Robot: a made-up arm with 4 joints. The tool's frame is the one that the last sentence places.
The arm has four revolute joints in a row. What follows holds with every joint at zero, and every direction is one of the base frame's.
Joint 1 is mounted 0.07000 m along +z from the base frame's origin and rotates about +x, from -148.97 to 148.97 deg.
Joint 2 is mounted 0.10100 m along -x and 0.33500 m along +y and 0.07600 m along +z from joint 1 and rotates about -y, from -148.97 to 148.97 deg.
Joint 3 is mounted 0.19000 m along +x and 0.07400 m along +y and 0.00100 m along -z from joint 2 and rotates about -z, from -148.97 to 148.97 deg.
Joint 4 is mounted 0.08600 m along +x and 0.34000 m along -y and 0.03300 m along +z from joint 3 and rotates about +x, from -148.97 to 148.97 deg.
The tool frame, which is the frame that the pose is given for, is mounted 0.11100 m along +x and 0.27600 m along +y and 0.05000 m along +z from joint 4; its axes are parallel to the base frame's.
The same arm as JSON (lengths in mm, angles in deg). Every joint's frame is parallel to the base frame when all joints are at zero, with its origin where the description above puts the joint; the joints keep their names.
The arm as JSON. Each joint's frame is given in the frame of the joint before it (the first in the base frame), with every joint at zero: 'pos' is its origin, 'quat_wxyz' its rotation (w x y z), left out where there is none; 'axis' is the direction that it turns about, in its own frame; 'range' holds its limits. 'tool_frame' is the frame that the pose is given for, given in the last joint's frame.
{"length_unit": "mm", "angle_unit": "deg", "joints": [
  {"joint": "joint 1", "pos": [0.0, 0.0, 70.0], "axis": [1.0, 0.0, 0.0], "range": [-148.97, 148.97]},
  {"joint": "joint 2", "pos": [-101.0, 335.0, 76.0], "axis": [0.0, -1.0, 0.0], "range": [-148.97, 148.97]},
  {"joint": "joint 3", "pos": [190.0, 74.0, -1.0], "axis": [0.0, 0.0, -1.0], "range": [-148.97, 148.97]},
  {"joint": "joint 4", "pos": [86.0, -340.0, 33.0], "axis": [1.0, 0.0, 0.0], "range": [-148.97, 148.97]}
], "tool_frame": {"pos": [111.0, 276.0, 50.0]}}

